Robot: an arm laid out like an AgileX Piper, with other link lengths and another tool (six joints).
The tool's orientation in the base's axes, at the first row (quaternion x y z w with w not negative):
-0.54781 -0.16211 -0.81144 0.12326
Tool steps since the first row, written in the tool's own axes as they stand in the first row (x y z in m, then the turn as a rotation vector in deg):
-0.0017 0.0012 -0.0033 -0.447 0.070 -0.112
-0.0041 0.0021 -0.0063 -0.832 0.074 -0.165
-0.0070 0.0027 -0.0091 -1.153 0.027 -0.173
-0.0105 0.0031 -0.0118 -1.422 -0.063 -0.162
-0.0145 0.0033 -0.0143 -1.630 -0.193 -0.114
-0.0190 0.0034 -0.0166 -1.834 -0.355 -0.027
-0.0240 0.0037 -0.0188 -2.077 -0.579 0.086
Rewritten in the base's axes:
-0.0017 -0.0024 -0.0026 0.096 -0.099 -0.445
-0.0030 -0.0043 -0.0057 0.195 -0.115 -0.821
-0.0041 -0.0059 -0.0093 0.289 -0.068 -1.128
-0.0050 -0.0073 -0.0135 0.364 0.025 -1.385
-0.0055 -0.0084 -0.0180 0.432 0.168 -1.579
-0.0058 -0.0093 -0.0230 0.521 0.356 -1.759
-0.0057 -0.0103 -0.0284 0.622 0.612 -1.974

